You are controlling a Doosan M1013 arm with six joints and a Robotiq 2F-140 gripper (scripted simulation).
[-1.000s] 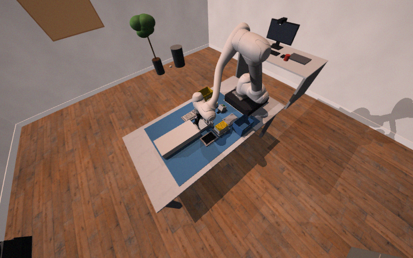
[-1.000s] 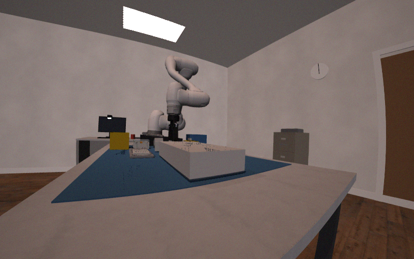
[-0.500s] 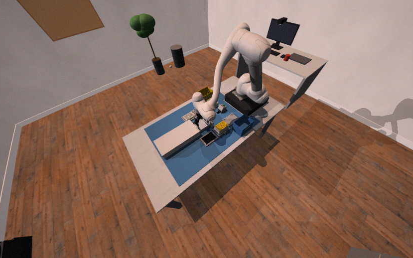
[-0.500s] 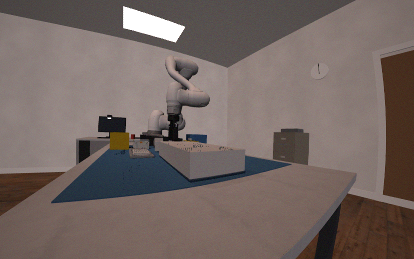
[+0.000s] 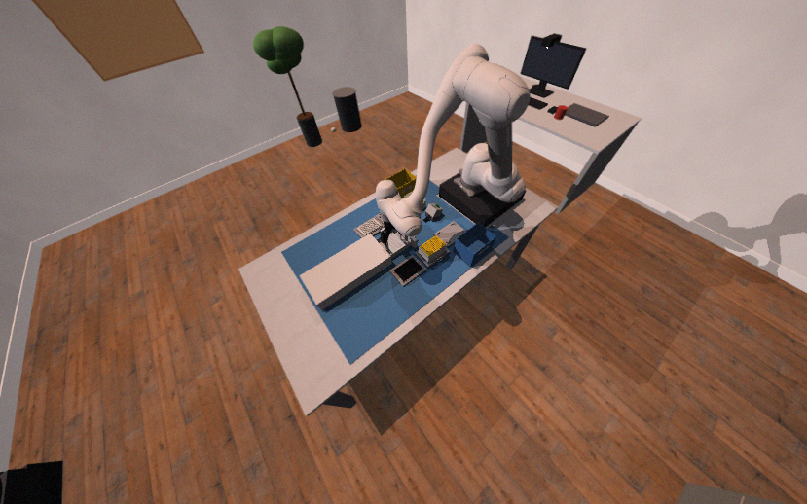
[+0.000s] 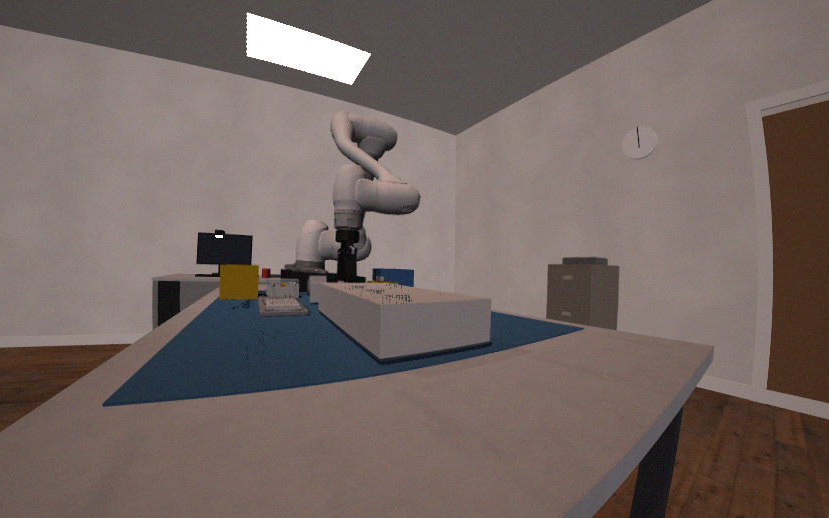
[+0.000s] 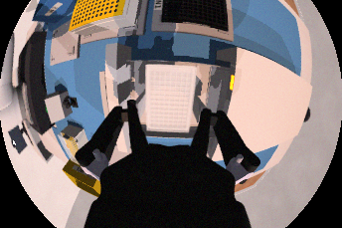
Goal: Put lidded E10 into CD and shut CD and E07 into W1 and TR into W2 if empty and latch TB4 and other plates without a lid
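Right now my hand is 40 mm short of the cooler drawer and 20 mm above it. Round my hand: white cooler CD 160 mm ahead, 20 mm to the left, 10 mm below; then white gridded plate 60 mm ahead, 190 mm to the right, 20 mm below; then black plate 20 mm ahead, 190 mm to the left, 20 mm below.
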